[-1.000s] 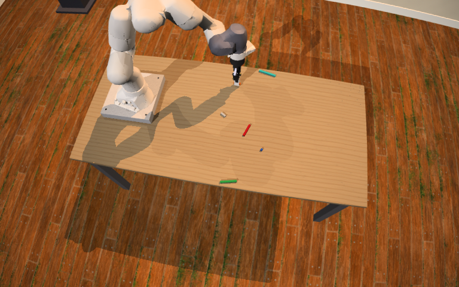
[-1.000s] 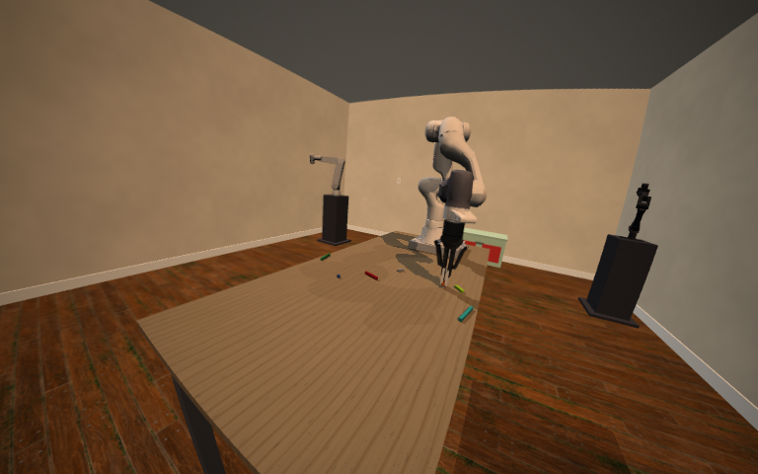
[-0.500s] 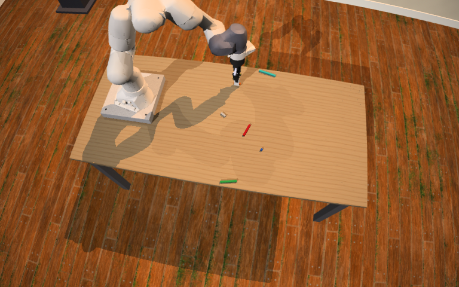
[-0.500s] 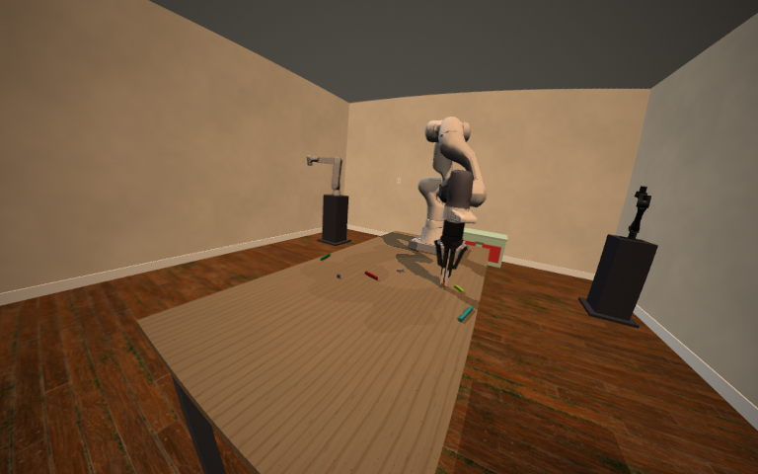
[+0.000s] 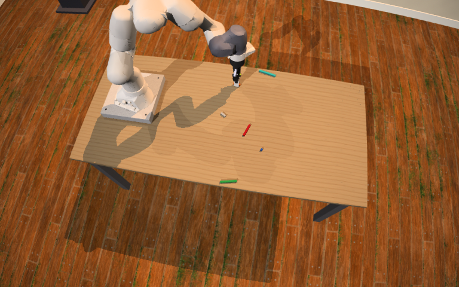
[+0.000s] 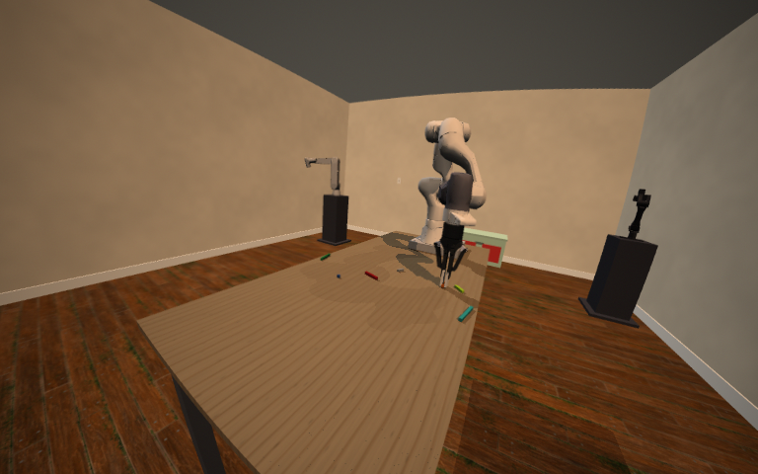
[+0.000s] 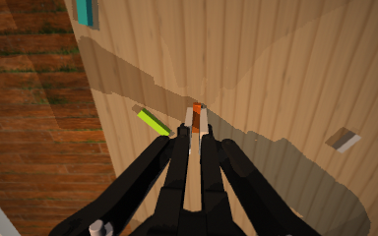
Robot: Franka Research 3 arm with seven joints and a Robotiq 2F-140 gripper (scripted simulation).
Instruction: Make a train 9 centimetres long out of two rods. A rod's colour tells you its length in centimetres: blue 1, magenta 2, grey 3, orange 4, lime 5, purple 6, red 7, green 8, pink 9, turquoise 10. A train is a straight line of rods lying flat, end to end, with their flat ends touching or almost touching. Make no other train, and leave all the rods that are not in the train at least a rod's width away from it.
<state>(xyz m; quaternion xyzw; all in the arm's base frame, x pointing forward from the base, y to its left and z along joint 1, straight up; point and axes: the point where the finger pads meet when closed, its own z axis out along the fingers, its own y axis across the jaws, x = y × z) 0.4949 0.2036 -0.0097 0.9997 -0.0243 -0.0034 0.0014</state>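
Right now my hand is 30 mm above the orange rod. From my hand the other things lie so: grey rod: 200 mm to the right, 40 mm behind, 30 mm below; lime rod: 60 mm to the left, 30 mm below, 10 mm behind; turquoise rod: 160 mm ahead, 110 mm to the left, 30 mm below.
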